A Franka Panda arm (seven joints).
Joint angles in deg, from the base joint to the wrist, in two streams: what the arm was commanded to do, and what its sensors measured. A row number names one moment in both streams.
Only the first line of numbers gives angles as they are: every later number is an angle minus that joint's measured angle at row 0.
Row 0, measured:
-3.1 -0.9 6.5 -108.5 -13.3 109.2 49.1
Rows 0 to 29, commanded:
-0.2 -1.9 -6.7 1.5 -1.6 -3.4 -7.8
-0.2 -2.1 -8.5 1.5 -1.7 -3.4 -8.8
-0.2 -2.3 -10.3 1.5 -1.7 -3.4 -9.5
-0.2 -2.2 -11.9 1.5 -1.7 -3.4 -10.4
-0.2 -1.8 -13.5 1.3 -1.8 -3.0 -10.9
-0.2 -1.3 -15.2 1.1 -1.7 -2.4 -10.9
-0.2 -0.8 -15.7 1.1 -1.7 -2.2 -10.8
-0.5 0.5 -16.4 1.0 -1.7 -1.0 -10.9
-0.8 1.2 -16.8 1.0 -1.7 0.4 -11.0
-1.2 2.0 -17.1 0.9 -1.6 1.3 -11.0
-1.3 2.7 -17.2 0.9 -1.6 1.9 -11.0
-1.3 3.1 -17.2 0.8 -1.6 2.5 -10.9
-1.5 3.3 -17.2 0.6 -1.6 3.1 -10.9
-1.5 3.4 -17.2 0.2 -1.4 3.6 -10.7
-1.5 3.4 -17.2 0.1 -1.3 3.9 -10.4
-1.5 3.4 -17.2 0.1 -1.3 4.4 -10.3
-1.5 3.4 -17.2 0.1 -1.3 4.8 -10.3
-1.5 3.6 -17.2 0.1 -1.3 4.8 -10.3
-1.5 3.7 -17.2 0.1 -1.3 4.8 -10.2
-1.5 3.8 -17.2 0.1 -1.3 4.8 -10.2
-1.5 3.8 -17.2 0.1 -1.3 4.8 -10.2
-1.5 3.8 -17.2 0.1 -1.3 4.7 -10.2
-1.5 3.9 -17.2 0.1 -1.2 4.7 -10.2
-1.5 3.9 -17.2 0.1 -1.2 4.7 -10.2
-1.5 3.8 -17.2 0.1 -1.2 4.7 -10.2
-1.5 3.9 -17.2 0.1 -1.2 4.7 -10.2
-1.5 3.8 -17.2 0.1 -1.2 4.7 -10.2
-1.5 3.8 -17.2 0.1 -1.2 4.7 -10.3
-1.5 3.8 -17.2 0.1 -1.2 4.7 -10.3
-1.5 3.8 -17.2 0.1 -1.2 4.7 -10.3
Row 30, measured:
-1.3 4.4 -17.5 0.8 -0.9 3.9 -10.9
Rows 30 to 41, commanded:
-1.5 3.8 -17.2 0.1 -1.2 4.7 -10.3
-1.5 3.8 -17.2 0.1 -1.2 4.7 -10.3
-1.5 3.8 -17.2 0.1 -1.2 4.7 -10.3
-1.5 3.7 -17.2 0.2 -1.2 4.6 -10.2
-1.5 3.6 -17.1 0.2 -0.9 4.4 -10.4
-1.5 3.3 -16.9 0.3 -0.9 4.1 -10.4
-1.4 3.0 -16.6 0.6 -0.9 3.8 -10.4
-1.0 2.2 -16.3 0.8 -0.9 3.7 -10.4
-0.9 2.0 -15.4 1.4 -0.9 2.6 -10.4
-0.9 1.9 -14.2 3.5 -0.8 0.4 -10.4
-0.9 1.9 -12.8 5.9 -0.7 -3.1 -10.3
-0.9 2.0 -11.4 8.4 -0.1 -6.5 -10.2
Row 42, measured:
-0.9 2.9 -15.1 2.6 -0.8 1.7 -10.9
